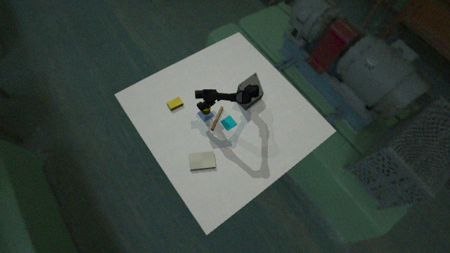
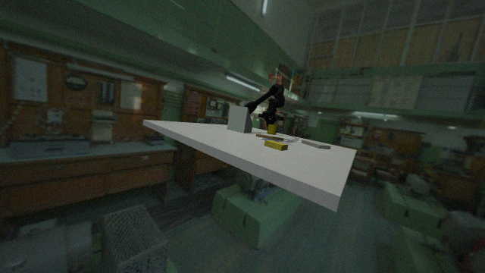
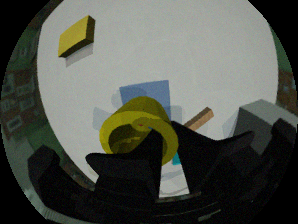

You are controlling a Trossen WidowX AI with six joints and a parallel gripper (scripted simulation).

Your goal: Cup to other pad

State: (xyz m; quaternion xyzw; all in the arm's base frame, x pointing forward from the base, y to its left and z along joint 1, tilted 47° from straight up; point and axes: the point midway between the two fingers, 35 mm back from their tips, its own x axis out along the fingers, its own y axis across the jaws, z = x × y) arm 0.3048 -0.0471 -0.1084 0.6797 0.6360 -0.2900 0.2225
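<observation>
My gripper tip is now 2 cm short of the yellow cup. From my gripper tip the other things lie so: teal pad 17 cm to the left, 9 cm below, 6 cm behind; wooden stick 8 cm to the left, 8 cm below, 1 cm behind; red marble 3 cm ahead, 2 cm below.
</observation>
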